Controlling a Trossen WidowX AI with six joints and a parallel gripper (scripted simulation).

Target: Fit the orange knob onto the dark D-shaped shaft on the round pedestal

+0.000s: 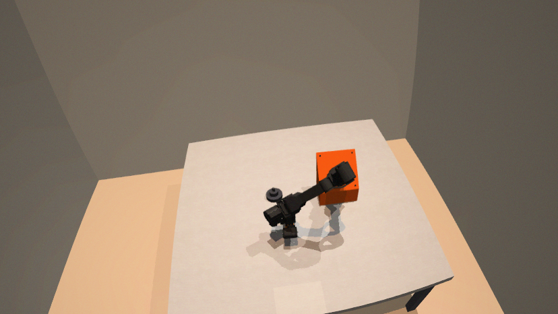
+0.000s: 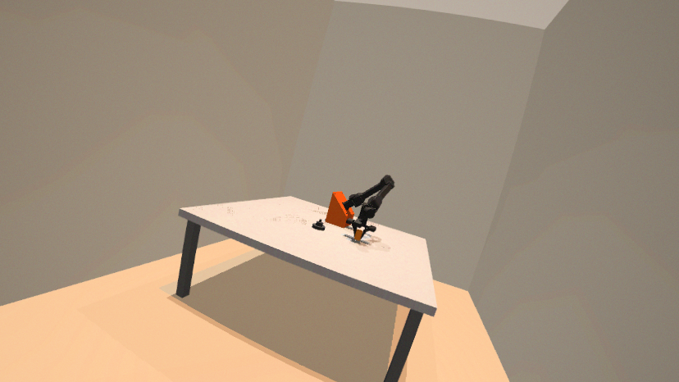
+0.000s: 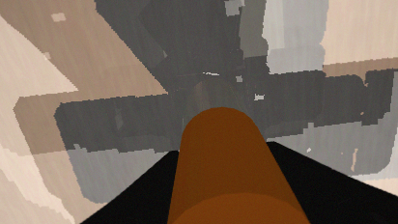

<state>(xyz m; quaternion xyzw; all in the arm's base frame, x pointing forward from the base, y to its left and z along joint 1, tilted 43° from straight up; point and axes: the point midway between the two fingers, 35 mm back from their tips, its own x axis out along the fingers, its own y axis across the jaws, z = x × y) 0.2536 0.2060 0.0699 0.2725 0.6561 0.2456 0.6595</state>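
The pedestal lies 60 mm ahead of my gripper tip, 250 mm to the right of it and 20 mm above it. From my gripper tip the other things lie so: orange knob: 20 mm above.
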